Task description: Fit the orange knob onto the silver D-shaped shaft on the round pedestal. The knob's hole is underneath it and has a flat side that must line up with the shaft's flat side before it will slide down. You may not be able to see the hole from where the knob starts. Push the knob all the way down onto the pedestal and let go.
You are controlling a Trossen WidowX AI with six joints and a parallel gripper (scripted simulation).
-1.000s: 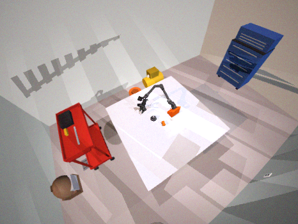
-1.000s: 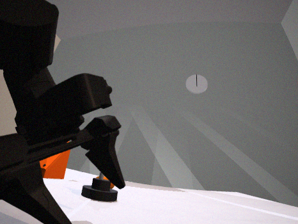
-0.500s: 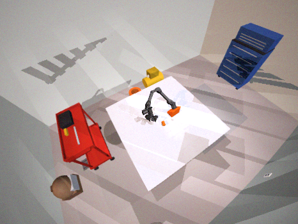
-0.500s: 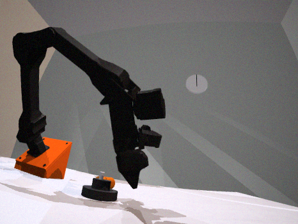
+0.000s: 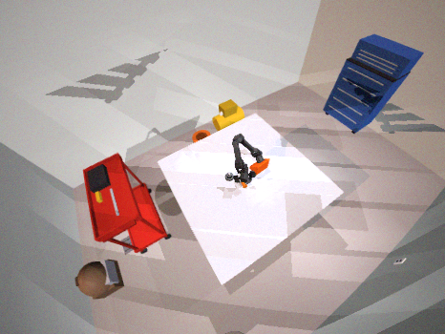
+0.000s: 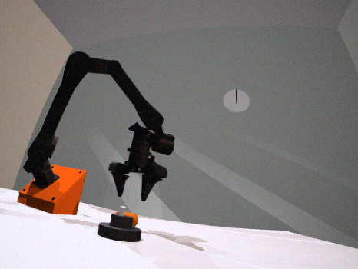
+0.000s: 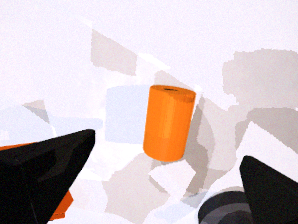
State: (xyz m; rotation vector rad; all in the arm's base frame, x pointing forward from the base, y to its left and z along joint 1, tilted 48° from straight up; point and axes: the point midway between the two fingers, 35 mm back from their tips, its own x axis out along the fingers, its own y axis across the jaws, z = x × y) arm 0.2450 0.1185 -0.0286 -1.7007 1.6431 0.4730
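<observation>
The orange knob lies 2 cm to the right of my gripper tip and 6 cm below it. Round my gripper tip: round black pedestal 7 cm ahead, 15 cm to the right, 5 cm below.
</observation>
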